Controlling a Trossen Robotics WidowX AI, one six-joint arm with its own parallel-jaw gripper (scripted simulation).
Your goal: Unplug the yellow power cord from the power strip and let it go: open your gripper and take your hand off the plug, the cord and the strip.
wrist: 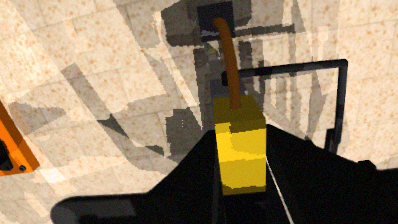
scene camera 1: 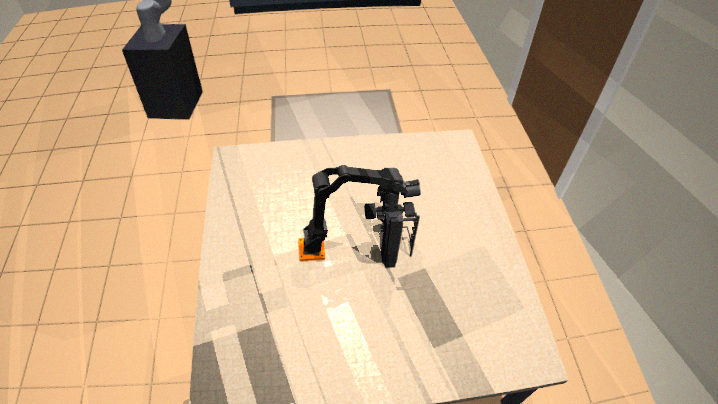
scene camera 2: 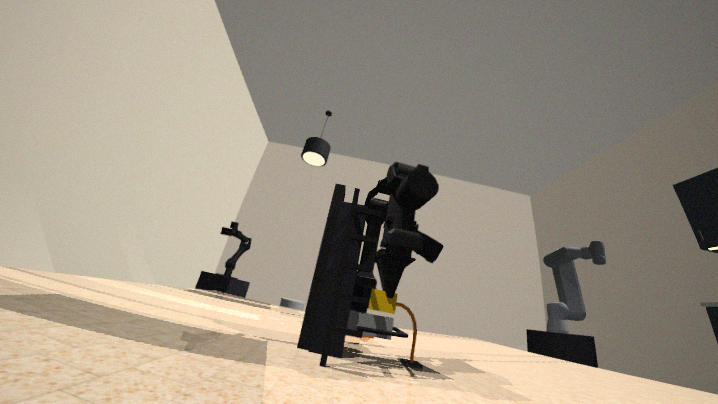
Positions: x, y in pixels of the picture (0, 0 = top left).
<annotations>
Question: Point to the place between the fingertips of my gripper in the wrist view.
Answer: At 238, 134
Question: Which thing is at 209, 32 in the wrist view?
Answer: A dark base.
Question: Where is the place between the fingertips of my gripper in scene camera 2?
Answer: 388, 298
</annotations>
